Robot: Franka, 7 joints.
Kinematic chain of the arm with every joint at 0, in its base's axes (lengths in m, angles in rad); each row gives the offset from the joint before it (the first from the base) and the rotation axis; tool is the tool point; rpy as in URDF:
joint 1: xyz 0 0 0.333 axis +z
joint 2: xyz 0 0 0 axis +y
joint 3: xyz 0 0 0.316 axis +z
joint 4: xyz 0.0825 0 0 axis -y
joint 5: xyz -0.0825 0 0.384 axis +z
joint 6: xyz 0 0 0 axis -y
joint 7: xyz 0.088 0 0 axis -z
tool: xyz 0 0 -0.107 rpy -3.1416 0 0
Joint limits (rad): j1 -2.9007..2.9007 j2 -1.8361..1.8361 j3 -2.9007..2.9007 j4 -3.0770..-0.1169 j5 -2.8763..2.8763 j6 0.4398..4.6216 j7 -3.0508..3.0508
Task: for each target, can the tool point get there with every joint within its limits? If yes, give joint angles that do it. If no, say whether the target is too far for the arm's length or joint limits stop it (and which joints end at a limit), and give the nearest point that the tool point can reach.
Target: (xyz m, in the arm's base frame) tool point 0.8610 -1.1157 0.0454
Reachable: no: too far | nearest point 0.5135 -0.6655 0.1615 | short by 0.580 m
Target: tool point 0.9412 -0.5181 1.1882
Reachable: no: too far | nearest point 0.5880 -0.3237 0.8673 | short by 0.515 m
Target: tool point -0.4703 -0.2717 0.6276
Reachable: yes | joints 2.0547 -0.8478 1.3350 -2.0711 -2.2694 1.6807 -0.0813
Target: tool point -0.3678 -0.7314 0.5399
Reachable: yes | joints -1.7378 0.9917 -0.7003 -0.6708 -1.0564 2.2865 -0.1063
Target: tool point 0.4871 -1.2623 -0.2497
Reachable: no: too far | nearest point 0.2837 -0.7351 -0.0063 | short by 0.615 m
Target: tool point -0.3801 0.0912 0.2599
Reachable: yes | joints -1.6662 -0.8870 -1.5085 -2.4505 2.0287 3.6356 1.3745
